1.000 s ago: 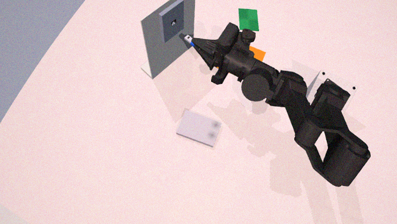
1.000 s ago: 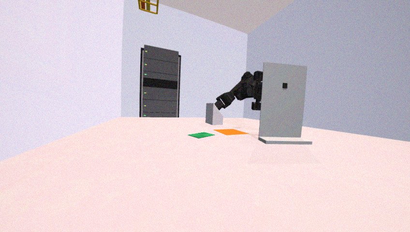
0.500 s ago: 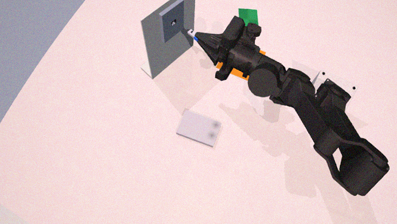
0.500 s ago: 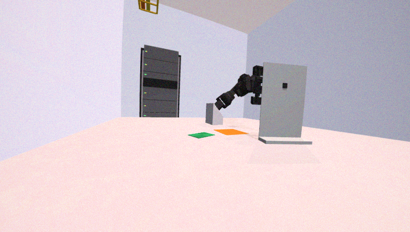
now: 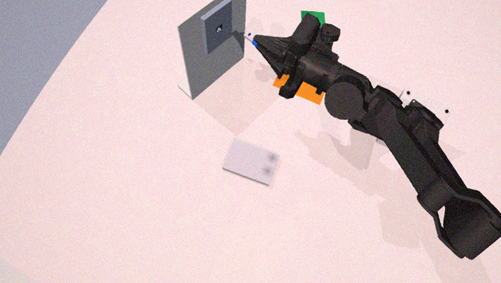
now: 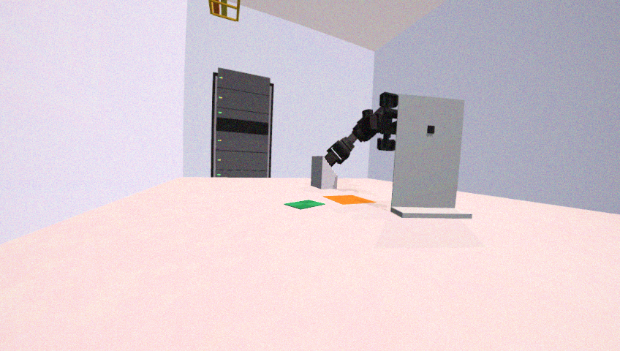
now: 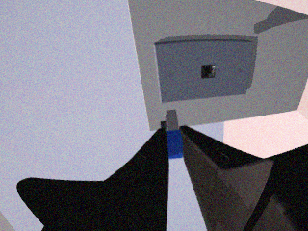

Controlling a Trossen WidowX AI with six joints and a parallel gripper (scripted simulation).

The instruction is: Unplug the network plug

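Right now my gripper tip is 250 mm above the orange marked square, 140 mm to the left of it and 70 mm past it. Also, from my gripper tip: upright grey panel 130 mm below, 110 mm ahead, 20 mm to the right; network plug right at my gripper tip; flat grey plate 250 mm below, 120 mm to the left, 80 mm behind.
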